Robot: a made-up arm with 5 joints. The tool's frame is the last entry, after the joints.
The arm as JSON. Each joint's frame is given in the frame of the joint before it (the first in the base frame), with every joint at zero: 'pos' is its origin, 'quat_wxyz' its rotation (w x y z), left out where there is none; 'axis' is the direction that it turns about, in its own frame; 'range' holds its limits. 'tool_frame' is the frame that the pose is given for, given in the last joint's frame.
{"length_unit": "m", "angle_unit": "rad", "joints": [
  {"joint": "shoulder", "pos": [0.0, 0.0, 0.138], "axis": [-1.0, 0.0, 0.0], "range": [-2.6, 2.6]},
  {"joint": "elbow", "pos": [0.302, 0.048, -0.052], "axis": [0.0, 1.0, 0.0], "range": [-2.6, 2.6]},
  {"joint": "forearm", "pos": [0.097, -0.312, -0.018], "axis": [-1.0, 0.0, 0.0], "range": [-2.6, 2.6]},
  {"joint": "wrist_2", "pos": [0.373, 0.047, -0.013], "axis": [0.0, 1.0, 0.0], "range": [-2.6, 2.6]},
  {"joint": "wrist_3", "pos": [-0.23, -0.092, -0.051], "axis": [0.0, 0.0, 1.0], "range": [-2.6, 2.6]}
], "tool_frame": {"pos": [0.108, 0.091, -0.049]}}
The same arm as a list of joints. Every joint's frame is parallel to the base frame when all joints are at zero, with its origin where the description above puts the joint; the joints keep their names.
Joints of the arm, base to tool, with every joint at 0 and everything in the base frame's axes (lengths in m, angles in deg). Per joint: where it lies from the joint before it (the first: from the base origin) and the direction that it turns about. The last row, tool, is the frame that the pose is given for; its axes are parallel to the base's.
shoulder: offset 0 0 0.138 axis -x
elbow: offset 0.302 0.048 -0.052 axis +y
forearm: offset 0.097 -0.312 -0.018 axis -x
wrist_2: offset 0.373 0.047 -0.013 axis +y
wrist_3: offset -0.23 -0.092 -0.051 axis +z
tool: offset 0.108 0.091 -0.049
Joint limits (deg, base to tool): -148.97..148.97 -148.97..148.97 -148.97..148.97 -148.97..148.97 -148.97..148.97

